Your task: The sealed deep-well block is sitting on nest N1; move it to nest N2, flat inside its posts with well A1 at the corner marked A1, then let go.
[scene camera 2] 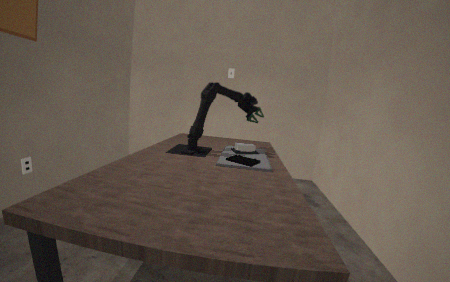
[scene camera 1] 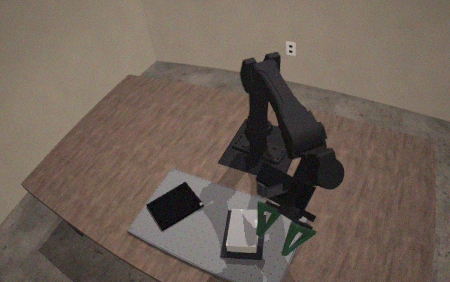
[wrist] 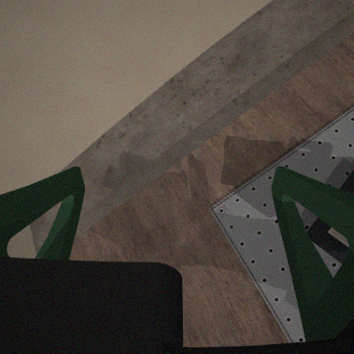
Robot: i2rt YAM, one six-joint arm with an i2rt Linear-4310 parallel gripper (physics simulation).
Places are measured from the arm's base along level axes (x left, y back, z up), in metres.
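Pixels of known places: gripper, between the fingertips: point(scene camera 2: 260, 119) point(scene camera 1: 270, 245) point(wrist: 177, 176); arm's base, origin of its link: point(scene camera 2: 192, 150) point(scene camera 1: 259, 149).
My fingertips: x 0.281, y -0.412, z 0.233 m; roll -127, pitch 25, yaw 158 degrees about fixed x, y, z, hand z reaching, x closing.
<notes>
Ahead of a thing's pixels: the offset from my fingertips to its top centre. "spot": to the spot under its first point. Level surfaces: height alone.
The pale sealed block @[dx -0.136, dy +0.080, dz -0.172 m] point(scene camera 1: 242, 230) point(scene camera 2: 245, 147) sits on the dark nest N1 @[spot: dx -0.096, dy +0.010, dz -0.215 m] point(scene camera 1: 242, 257). In the wrist view a pale sliver of the block point(wrist: 340, 237) and part of the dark nest @[spot: dx -0.063, dy +0.048, dz -0.214 m] point(wrist: 324, 239) show through the right finger's opening. The black nest N2 @[dx -0.392, dy +0.051, dz -0.204 m] point(scene camera 1: 175, 206) point(scene camera 2: 243, 160) is empty, with a small white mark at its right corner in scene camera 1; its lettering is unreadable. My gripper point(scene camera 1: 272, 244) point(scene camera 2: 257, 117) point(wrist: 177, 176) is open and empty, well above the table and apart from the block. Well A1 cannot be made out.
Both nests stand on a grey perforated board @[dx -0.234, dy +0.065, dz -0.225 m] point(scene camera 1: 200, 245) point(scene camera 2: 223, 164) point(wrist: 255, 240) on the wooden table @[dz -0.238 m] point(scene camera 1: 100, 140) point(scene camera 2: 165, 200) point(wrist: 150, 235). The arm's dark base plate point(scene camera 2: 175, 149) is beside the board. The table's edge crosses the wrist view diagonally.
</notes>
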